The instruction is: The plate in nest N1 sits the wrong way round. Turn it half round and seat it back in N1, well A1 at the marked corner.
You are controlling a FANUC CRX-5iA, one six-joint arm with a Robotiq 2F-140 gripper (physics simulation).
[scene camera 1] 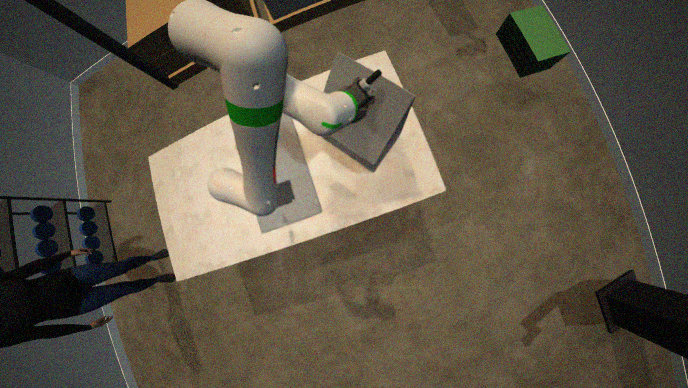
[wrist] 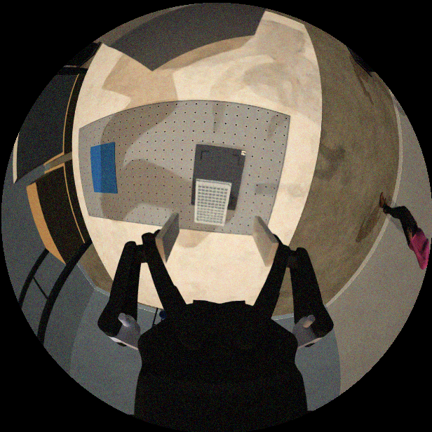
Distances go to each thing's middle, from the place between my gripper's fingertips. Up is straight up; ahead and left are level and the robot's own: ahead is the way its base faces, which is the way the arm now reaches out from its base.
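Labels:
Blue block (wrist: 102, 161): a fair way below my hand, far to the right of it and a little behind it. Multi-well plate (wrist: 211, 196): my hand is 18 cm above it, 5 cm short of it and 2 cm to the left of it.

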